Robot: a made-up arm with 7 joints.
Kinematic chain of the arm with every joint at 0, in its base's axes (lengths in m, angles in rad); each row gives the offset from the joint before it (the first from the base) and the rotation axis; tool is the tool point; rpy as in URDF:
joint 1: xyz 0 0 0.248 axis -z
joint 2: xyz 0 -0.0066 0.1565 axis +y
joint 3: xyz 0 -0.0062 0.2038 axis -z
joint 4: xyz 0 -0.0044 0.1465 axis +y
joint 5: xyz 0 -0.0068 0.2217 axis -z
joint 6: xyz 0 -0.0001 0.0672 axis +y
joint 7: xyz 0 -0.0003 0.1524 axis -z
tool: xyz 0 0 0 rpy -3.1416 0 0
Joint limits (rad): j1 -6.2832..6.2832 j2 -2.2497..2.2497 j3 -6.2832..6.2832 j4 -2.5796..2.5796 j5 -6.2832..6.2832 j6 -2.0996..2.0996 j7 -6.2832..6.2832
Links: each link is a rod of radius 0.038 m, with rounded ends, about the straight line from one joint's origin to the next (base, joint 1, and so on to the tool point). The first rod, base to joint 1, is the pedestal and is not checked.
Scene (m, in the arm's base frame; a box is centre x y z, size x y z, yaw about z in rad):
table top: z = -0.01
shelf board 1: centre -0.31 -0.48 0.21 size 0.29 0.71 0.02 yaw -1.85
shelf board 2: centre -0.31 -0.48 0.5 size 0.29 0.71 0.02 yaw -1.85
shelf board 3: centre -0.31 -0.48 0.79 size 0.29 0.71 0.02 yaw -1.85
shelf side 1: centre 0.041 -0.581 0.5 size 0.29 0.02 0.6 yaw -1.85
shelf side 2: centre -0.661 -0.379 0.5 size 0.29 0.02 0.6 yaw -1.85
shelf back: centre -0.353 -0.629 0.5 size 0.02 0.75 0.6 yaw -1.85
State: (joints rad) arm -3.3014 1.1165 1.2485 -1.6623 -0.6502 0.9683 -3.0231
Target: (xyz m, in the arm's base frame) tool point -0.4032 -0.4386 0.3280
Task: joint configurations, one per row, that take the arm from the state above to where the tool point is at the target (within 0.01 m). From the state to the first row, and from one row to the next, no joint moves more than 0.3 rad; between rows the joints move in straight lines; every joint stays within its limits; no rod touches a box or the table.
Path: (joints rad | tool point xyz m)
1: -3.1266 1.1637 1.1072 -1.8664 -0.6459 1.0046 -3.0231 | -0.2736 -0.3566 0.6432
2: -2.9519 1.2109 0.9660 -2.0705 -0.6415 1.0408 -3.0231 | -0.2544 -0.2884 0.6449
3: -2.7771 1.2582 0.8247 -2.2746 -0.6372 1.0771 -3.0231 | -0.2264 -0.2209 0.6410
4: -2.7581 1.2912 1.0922 -2.2652 -0.7385 1.1318 -3.0231 | -0.2805 -0.2362 0.5403
5: -2.7390 1.3241 1.3597 -2.2557 -0.8398 1.1866 -3.0231 | -0.3161 -0.2213 0.4322
6: -2.7200 1.3571 1.6272 -2.2463 -0.9410 1.2413 -3.0231 | -0.3288 -0.1791 0.3280
7: -2.9279 1.4293 1.6134 -1.9889 -0.8597 1.1542 -3.0231 | -0.3691 -0.2681 0.3374
8: -3.1357 1.5015 1.5995 -1.7315 -0.7783 1.0671 -3.0231 | -0.3940 -0.3554 0.3386
9: -3.3436 1.5737 1.5857 -1.4742 -0.6969 0.9800 -3.0231 | -0.4032 -0.4386 0.3280

